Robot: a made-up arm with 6 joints.
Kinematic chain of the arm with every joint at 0, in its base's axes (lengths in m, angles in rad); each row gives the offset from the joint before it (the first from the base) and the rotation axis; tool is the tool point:
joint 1: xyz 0 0 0.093 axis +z
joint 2: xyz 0 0.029 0 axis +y
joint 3: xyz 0 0 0.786 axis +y
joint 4: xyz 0 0 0.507 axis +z
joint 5: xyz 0 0 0 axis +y
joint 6: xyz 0 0 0.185 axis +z
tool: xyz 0 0 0
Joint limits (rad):
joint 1: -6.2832..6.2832
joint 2: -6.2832..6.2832
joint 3: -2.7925..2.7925
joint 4: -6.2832..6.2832
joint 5: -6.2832..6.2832
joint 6: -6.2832..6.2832
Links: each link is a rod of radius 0.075 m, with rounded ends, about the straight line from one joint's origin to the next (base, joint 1, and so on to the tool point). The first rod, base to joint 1, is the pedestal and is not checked.
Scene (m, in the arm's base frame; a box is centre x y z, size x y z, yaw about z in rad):
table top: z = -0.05
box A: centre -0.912 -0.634 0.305 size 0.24 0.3 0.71 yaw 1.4
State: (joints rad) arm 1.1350 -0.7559 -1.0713 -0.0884 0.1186 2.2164
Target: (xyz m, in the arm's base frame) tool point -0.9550 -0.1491 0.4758
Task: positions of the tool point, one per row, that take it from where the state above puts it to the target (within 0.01 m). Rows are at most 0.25 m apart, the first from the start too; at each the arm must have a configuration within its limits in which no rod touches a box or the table.
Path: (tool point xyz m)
1: -0.5387 -0.9007 0.6405
2: -0.5003 -0.6999 0.7235
3: -0.4256 -0.5023 0.7552
4: -0.3236 -0.3231 0.7337
5: -0.2068 -0.1740 0.6613
6: -0.3763 -0.2358 0.6866
7: -0.5707 -0.2578 0.6643
8: -0.7710 -0.2297 0.5934
9: -0.9550 -0.1491 0.4757

